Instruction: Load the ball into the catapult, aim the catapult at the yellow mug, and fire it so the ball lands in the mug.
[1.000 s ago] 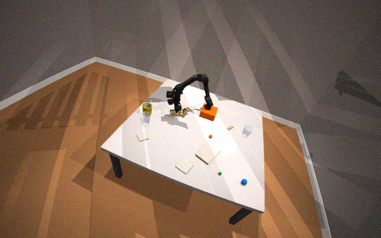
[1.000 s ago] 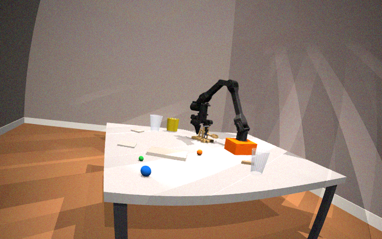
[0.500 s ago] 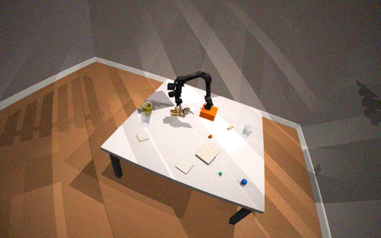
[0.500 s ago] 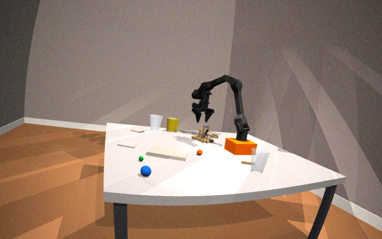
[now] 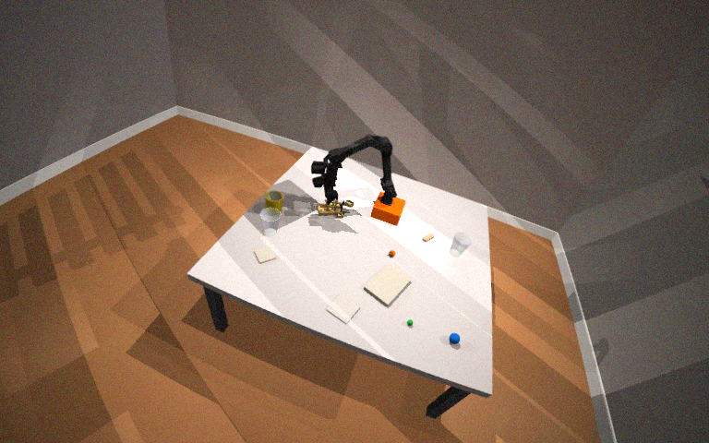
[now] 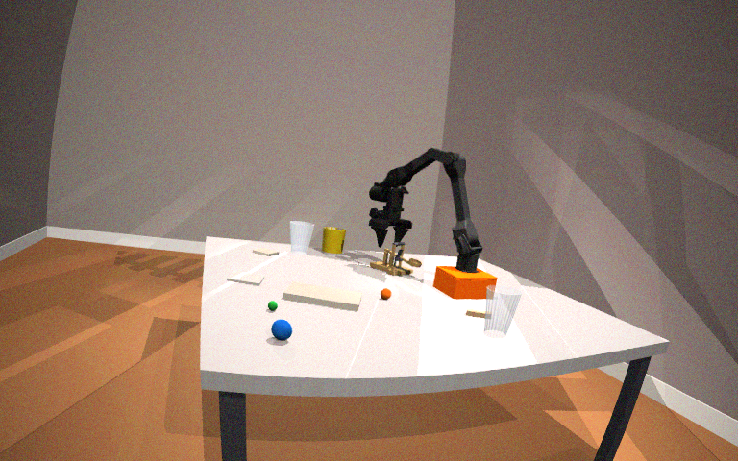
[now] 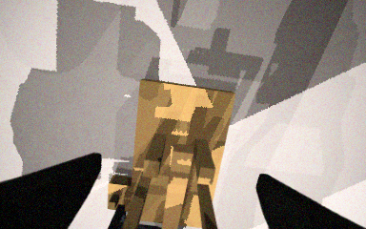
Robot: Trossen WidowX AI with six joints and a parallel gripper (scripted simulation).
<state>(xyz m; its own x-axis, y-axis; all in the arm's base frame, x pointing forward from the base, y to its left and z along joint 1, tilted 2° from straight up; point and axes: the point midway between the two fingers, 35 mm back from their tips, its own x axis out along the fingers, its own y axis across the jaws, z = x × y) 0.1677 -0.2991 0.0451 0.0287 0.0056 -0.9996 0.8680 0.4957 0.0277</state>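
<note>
My gripper tip is now 160 mm short of the orange ball, 410 mm to the right of it and 70 mm above it. Also, from my gripper tip: yellow mug: 140 mm ahead, 240 mm to the right, 50 mm below; then small wooden catapult: 30 mm behind, 70 mm to the left, 30 mm below; then small wooden block: 60 mm behind, 580 mm to the left, 80 mm below.
</note>
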